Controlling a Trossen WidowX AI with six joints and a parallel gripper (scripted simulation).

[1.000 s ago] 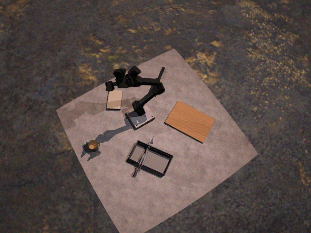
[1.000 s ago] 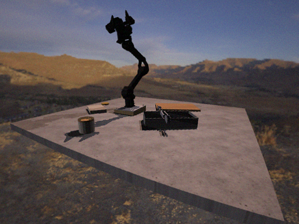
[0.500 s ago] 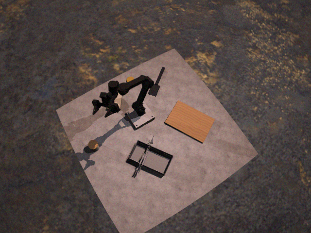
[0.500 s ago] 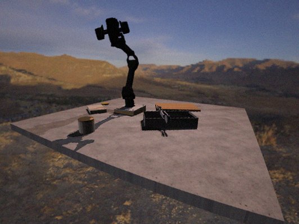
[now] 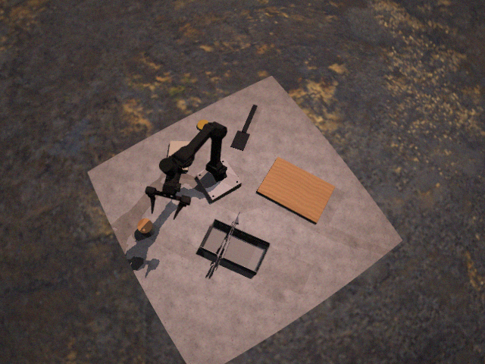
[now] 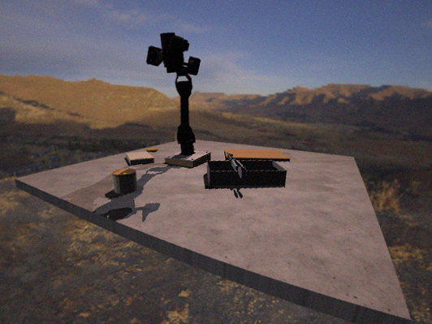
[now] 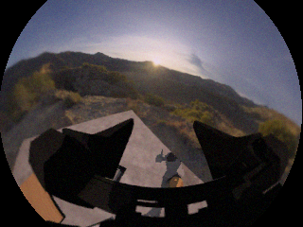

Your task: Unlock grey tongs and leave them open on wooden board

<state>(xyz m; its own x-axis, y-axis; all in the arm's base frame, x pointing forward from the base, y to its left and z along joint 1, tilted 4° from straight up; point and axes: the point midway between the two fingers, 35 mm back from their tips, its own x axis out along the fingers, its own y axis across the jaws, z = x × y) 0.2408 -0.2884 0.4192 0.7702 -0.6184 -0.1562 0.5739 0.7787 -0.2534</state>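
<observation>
Now: the roasting tin 41 cm below my gripper tip, 25 cm to the left of it and 14 cm ahead of it. From my gripper tip the other things lie so: wooden board: 68 cm to the left, 43 cm below, 1 cm behind; pale flat block: 47 cm behind, 43 cm below, 18 cm to the left; black spatula: 59 cm to the left, 47 cm behind, 44 cm below.
</observation>
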